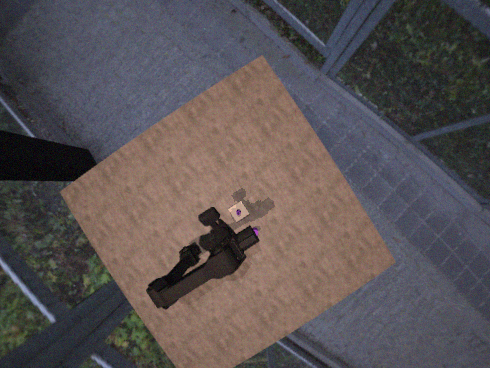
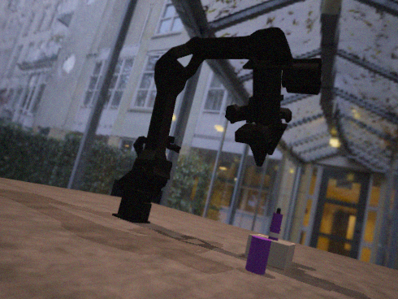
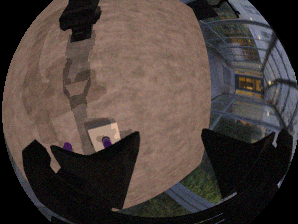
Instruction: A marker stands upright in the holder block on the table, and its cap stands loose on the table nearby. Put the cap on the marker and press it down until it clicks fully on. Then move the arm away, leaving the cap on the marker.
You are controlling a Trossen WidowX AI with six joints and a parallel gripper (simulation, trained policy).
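Right now my gripper tip is 8 cm short of the purple cap, 19 cm to the left of it and 18 cm above it. The rest, counted from my gripper tip: pale holder block (7 cm ahead, 6 cm to the right, 18 cm below); then purple marker (7 cm ahead, 6 cm to the right, 12 cm below).
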